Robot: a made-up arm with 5 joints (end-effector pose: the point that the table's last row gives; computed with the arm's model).
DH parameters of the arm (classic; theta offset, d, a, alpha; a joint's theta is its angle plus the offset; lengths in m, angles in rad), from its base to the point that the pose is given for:
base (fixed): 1.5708 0.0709 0 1.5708
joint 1: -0.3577 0 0.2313 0
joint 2: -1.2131 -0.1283 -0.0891 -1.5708
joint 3: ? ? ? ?
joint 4: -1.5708 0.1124 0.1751 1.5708
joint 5: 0 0.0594 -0.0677 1.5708
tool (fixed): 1.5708 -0.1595 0 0
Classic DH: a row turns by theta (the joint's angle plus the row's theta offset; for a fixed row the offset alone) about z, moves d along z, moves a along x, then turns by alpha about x.
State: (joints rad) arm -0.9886 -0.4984 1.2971 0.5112 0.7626
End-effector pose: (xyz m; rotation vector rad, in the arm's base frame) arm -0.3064 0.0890 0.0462 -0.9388 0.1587 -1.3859
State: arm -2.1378 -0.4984 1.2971 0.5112 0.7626
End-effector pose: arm -0.3064 0.0139 -0.0204 -1.8581 -0.7174 -1.4457
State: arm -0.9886 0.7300 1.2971 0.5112 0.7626
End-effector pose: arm -0.3064 -0.1251 -0.0519 0.0957 0.8874 -0.9952
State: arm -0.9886 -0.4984 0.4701 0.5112 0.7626
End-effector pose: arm -0.2232 -0.0304 0.0362 -0.8156 -0.2617 -0.6495
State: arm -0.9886 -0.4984 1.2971 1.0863 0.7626
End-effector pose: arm -0.3147 0.1168 0.0656 -1.2755 -0.3550 -1.5396
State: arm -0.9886 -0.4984 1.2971 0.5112 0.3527
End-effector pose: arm -0.3674 0.0895 0.0817 -1.2756 0.4553 -1.3788
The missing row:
joint 3: 1.5708 -0.154 0.0585 1.5708
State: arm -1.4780 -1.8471 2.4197 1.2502 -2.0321
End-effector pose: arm 0.0821 0.1793 -0.6141 -0.8750 -1.1630 1.5037
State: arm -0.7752 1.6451 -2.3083 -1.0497 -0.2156
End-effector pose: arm 0.0169 -0.2812 -0.0459 -0.7844 -1.9097 -0.5738
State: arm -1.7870 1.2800 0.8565 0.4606 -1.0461
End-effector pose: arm -0.4026 -0.4910 0.1054 -1.6188 1.0466 -0.2175
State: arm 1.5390 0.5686 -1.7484 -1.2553 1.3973
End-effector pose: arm -0.0502 0.0798 0.1643 1.5344 -1.8479 0.3560
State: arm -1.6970 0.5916 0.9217 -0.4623 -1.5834
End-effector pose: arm -0.1830 -0.4189 0.1885 -2.2001 0.9899 0.8033
